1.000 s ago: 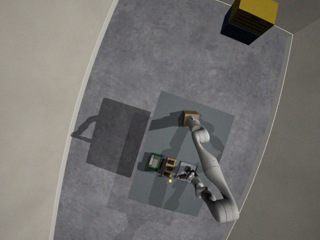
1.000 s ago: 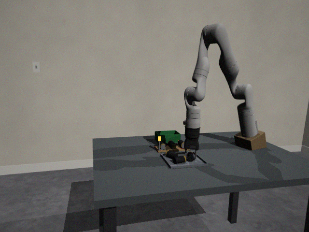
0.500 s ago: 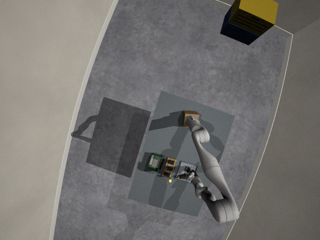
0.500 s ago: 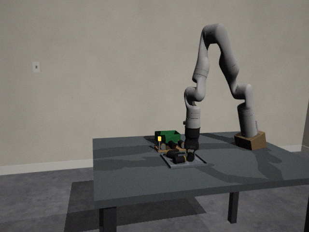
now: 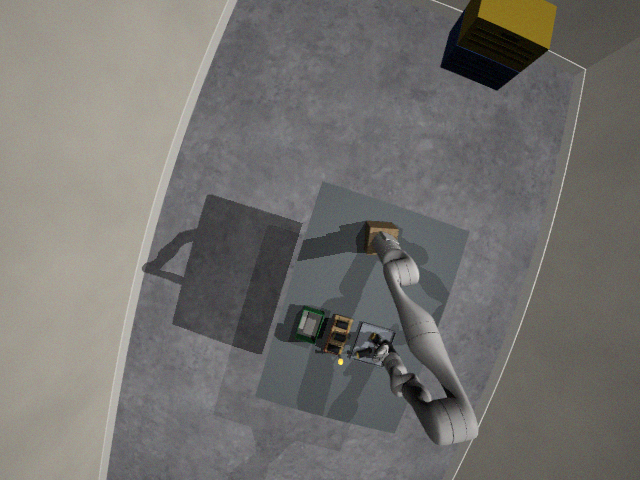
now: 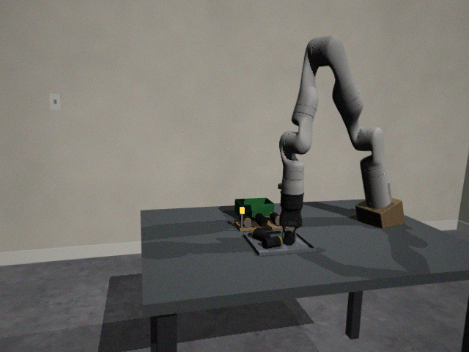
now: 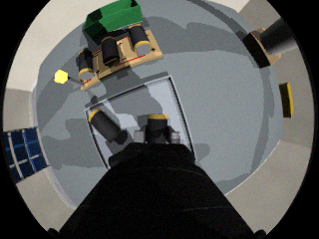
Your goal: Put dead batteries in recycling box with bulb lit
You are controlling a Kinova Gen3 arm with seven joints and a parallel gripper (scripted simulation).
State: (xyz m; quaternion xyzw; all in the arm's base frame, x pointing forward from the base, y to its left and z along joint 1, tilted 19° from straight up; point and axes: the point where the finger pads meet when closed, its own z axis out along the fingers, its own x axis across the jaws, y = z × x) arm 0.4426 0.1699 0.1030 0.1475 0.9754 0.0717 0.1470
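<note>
Right now my hand is 40 mm short of the grey tray and 20 mm above it. From my hand the other things lie so: green recycling box (340 mm to the right, 50 mm ahead, 10 mm below).
</note>
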